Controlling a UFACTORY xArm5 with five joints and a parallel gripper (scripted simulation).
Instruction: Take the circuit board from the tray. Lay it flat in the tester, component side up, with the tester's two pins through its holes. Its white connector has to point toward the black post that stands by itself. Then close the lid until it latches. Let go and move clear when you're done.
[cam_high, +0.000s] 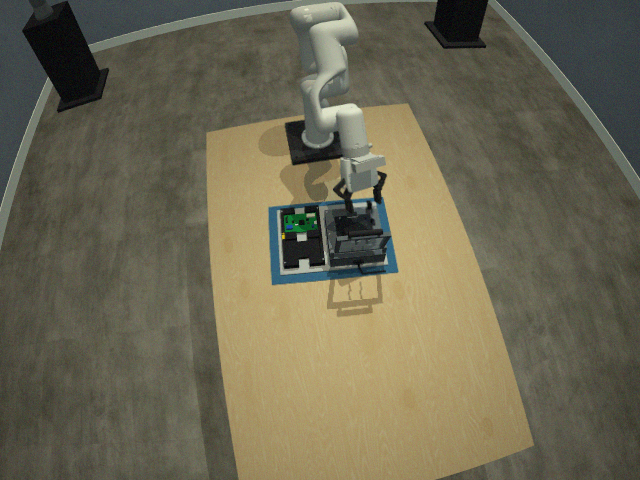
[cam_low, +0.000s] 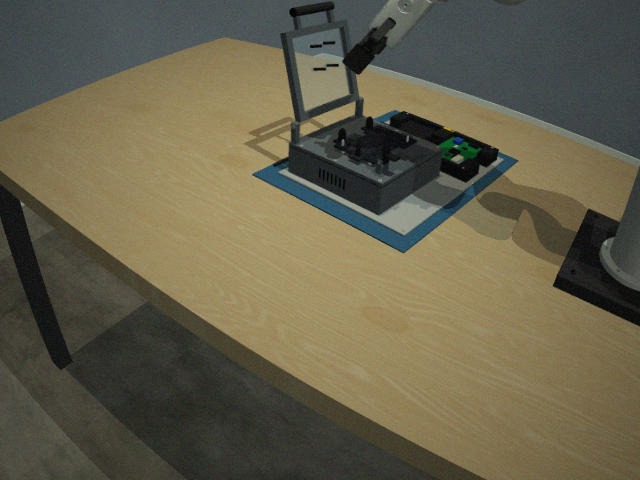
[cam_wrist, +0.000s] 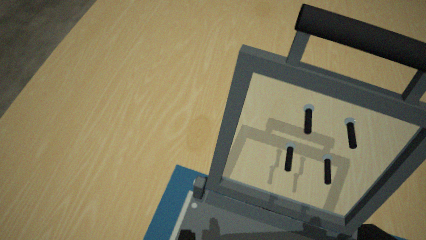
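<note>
My gripper is now 200 mm above the green circuit board, 180 mm to the left of it and 100 mm past it. From my hand the other things lie so: black nest (150 mm below, 20 mm behind, 10 mm to the right); then clear lid (100 mm ahead, 40 mm below, 30 mm to the right).
</note>
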